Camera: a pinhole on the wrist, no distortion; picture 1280 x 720 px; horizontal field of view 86.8 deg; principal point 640.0 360.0 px. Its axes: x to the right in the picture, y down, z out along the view. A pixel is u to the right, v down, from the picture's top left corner.
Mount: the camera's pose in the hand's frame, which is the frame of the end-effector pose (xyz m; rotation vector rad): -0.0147 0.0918 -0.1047 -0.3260 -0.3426 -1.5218
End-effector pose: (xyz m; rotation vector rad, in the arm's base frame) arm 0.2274 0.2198 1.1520 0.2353 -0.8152 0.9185
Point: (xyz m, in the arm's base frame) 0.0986 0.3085 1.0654
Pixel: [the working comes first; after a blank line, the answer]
In the camera's frame: -0.0412 -0.0342 0.0937

342 113
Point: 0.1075 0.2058 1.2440
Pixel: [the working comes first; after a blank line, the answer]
In the camera's frame: 0.1177 0.0319 0.2073

1024 464
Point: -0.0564 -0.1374 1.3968
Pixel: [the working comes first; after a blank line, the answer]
In the camera's frame: 0.3592 -0.1256 0.4986

1128 190
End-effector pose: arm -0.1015 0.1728 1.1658 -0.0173 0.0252 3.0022
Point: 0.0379 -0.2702 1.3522
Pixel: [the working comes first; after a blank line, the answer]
In the camera's frame: -0.1875 -0.1774 0.3963

320 57
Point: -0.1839 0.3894 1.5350
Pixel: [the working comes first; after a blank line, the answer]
In the camera's frame: 0.4637 0.1172 0.3138

outside the picture
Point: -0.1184 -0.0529 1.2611
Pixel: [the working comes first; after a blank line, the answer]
In the camera's frame: -0.0420 0.0033 0.2347

519 370
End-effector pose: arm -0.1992 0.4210 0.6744 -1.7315 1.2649 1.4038
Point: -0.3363 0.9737 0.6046
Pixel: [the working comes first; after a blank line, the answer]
In the camera's frame: 0.4455 -0.0932 0.5224

1217 239
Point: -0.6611 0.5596 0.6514
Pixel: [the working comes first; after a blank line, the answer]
In the camera's frame: -0.0736 0.0015 0.4959

539 362
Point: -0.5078 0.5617 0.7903
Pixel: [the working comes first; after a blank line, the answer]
In the camera's frame: -0.0062 -0.1344 0.3552

628 104
